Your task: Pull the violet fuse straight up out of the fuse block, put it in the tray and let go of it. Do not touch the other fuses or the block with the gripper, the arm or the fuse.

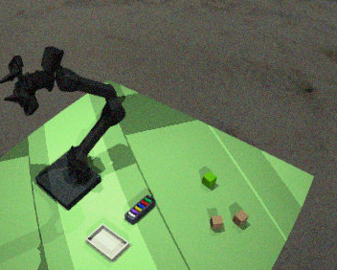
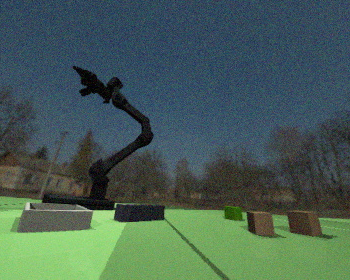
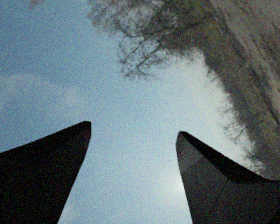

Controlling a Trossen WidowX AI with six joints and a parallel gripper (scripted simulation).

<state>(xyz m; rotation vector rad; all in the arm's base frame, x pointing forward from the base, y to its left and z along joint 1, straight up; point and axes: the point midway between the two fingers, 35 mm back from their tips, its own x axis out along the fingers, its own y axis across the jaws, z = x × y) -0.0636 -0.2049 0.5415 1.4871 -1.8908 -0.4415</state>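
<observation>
My gripper tip is now 34 cm short of the violet fuse, 20 cm to the right of it and 56 cm above it. The rest, counted from my gripper tip: grey tray: 31 cm ahead, 3 cm to the left, 59 cm below.
</observation>
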